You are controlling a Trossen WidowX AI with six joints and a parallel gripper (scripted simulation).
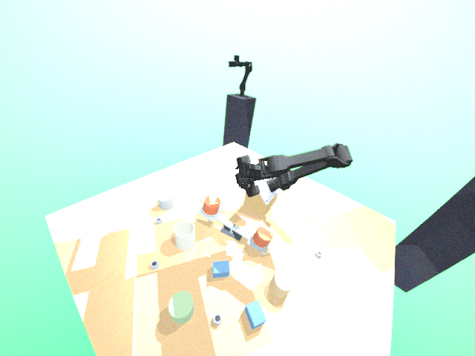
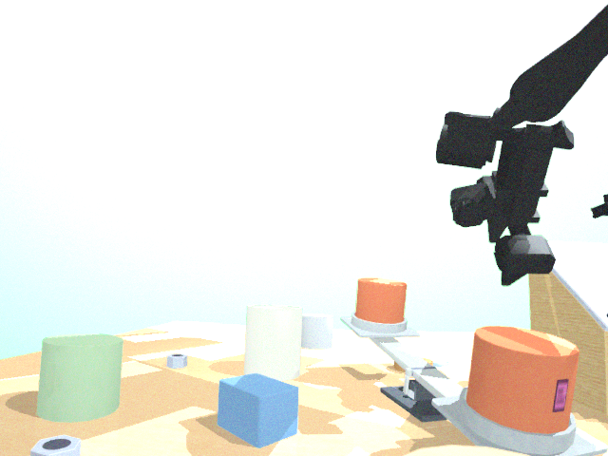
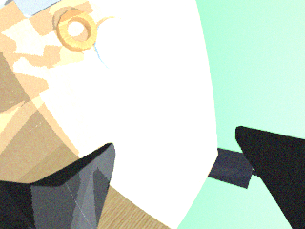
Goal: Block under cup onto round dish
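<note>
My gripper tip is now 11 cm short of the pale teal block, 25 cm to the right of it and 13 cm above it. From my gripper tip the other things lie so: green cylinder 48 cm ahead, 25 cm to the left, 13 cm below; then grey cylinder 29 cm ahead, 23 cm to the right, 13 cm below; then cream cup 33 cm ahead, 3 cm to the left, 13 cm below.
</note>
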